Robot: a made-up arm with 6 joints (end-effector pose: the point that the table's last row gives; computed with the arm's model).
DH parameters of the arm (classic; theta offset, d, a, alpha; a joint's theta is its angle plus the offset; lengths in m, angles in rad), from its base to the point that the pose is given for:
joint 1: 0 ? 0 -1.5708
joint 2: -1.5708 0 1.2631 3.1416
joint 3: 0 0 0 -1.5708
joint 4: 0 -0.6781 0 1.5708
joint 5: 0 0.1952 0 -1.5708
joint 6: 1.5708 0 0 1.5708
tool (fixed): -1.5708 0 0 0
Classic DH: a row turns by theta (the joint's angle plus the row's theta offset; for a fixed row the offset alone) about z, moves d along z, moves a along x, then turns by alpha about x.
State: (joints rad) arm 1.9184 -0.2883 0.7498 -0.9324 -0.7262 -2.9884
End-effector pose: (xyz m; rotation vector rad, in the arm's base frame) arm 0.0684 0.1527 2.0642 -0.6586 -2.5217 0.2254
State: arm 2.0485 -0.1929 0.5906 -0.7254 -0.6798 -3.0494
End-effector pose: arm -0.0219 0.3599 1.9752 -0.8280 -2.6466 0.4492
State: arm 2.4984 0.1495 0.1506 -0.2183 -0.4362 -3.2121
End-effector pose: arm -0.5789 0.6720 1.5562 0.8292 2.6339 -0.5752
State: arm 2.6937 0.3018 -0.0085 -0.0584 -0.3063 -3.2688
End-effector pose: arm -0.8329 0.6164 1.3368 0.6169 2.4746 -0.4157
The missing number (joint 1, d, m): 0.3487
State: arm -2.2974 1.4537 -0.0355 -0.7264 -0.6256 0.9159
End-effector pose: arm -0.8933 -0.7854 -0.1901 1.8969 0.6159 -1.0285
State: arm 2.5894 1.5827 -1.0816 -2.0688 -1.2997 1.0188
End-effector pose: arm -0.5443 0.2259 0.1745 -1.2412 2.2566 0.2007
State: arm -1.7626 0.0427 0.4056 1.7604 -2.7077 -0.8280
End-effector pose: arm -0.0820 -0.6154 2.0306 -0.5220 -0.2047 1.8313
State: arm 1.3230 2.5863 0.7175 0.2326 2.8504 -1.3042
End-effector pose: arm 0.3092 0.4477 -1.3860 1.7803 0.2988 1.7891
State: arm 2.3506 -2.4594 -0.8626 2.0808 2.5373 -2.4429
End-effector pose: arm 0.6243 -0.7669 0.0417 1.0468 0.9980 -2.1729
